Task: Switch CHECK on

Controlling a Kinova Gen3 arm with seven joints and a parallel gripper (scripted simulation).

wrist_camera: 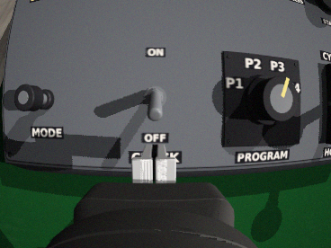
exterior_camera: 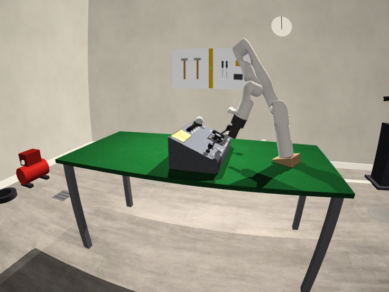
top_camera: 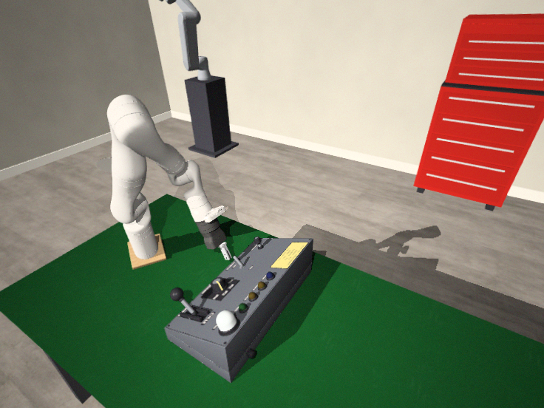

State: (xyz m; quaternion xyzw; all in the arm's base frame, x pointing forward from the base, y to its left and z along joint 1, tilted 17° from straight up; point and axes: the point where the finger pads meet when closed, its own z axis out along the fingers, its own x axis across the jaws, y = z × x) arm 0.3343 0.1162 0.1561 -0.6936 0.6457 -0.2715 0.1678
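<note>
Now: hand 6 cm short of the check toggle and 1 cm above it. Round my hand: mode knob (6 cm ahead, 12 cm to the left); grey console (9 cm ahead, 6 cm to the right, 3 cm below); program dial (7 cm ahead, 12 cm to the right).
</note>
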